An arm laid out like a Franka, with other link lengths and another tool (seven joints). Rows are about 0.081 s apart.
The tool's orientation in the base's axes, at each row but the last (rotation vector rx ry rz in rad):
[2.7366, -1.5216, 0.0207]
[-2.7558, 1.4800, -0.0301]
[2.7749, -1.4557, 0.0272]
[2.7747, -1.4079, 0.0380]
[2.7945, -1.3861, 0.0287]
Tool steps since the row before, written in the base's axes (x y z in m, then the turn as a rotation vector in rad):
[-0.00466, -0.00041, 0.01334, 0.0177, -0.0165, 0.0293]
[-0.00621, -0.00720, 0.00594, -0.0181, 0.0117, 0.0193]
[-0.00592, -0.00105, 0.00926, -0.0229, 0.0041, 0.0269]
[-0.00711, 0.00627, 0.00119, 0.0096, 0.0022, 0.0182]
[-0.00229, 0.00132, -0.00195, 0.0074, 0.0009, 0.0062]
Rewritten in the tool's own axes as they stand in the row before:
[-0.00189, 0.00421, -0.01336, 0.0238, -0.0063, -0.0289]
[0.00264, 0.00903, -0.00610, -0.0195, 0.0082, -0.0197]
[-0.00232, 0.00546, -0.00931, -0.0159, 0.0165, -0.0272]
[-0.00921, 0.00206, -0.00148, 0.0045, -0.0088, -0.0182]
[-0.00249, 0.00100, 0.00190, 0.0039, -0.0064, -0.0062]

